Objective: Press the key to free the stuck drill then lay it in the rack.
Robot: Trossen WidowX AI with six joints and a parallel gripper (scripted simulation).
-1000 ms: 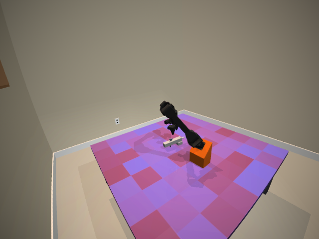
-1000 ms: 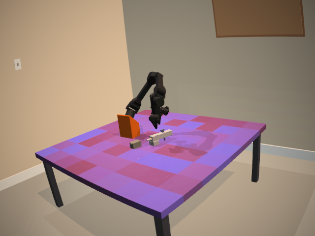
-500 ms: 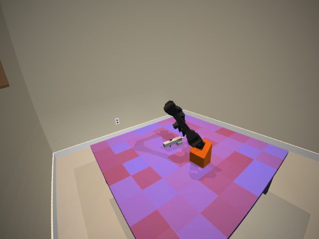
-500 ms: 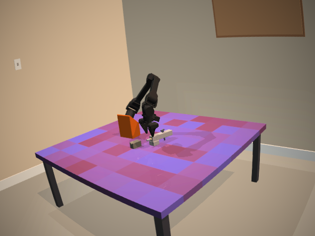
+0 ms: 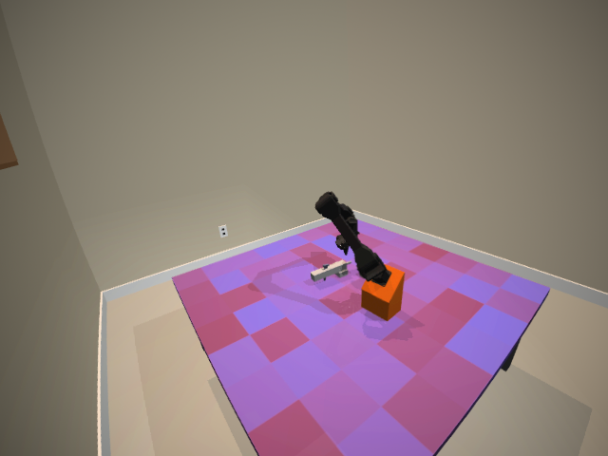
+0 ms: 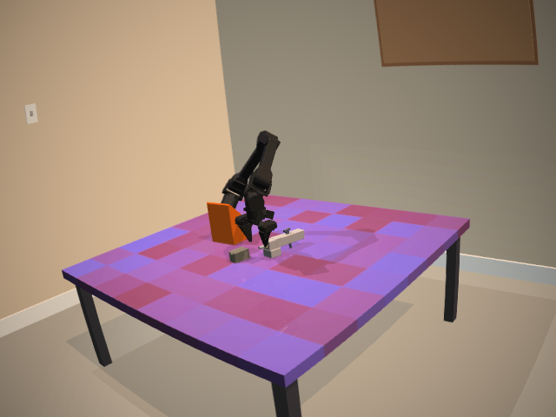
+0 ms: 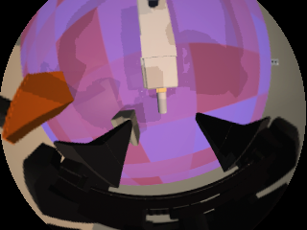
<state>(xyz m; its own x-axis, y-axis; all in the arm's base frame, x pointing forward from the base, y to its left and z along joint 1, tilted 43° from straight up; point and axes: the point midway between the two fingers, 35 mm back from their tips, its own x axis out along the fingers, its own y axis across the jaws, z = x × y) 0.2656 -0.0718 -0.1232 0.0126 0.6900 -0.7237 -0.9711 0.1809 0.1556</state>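
The drill is 20 mm ahead of my gripper tip, 60 mm to the left of it and 20 mm below it. Also, from my gripper tip: grey rack block (80 mm behind, 20 mm to the right, 50 mm below); dark key (30 mm ahead, 150 mm to the left, 20 mm below); fixture block (30 mm ahead, 120 mm to the left, 30 mm below).
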